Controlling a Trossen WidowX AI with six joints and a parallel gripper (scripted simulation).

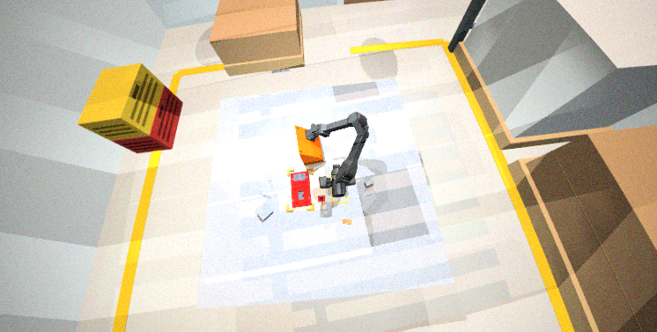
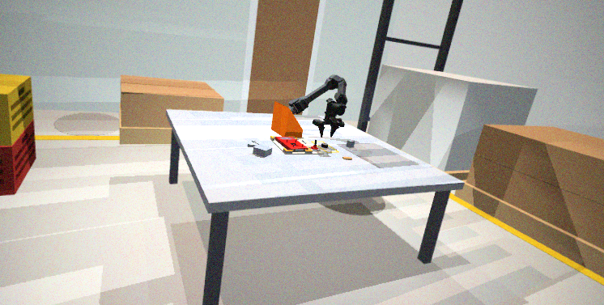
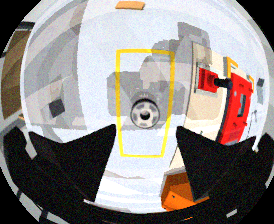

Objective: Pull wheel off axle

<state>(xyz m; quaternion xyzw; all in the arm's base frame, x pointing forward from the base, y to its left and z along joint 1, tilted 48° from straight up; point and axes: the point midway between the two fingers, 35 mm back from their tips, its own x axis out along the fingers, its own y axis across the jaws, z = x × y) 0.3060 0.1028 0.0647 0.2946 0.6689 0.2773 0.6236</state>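
Now: gripper tip 50 mm above the wheel.
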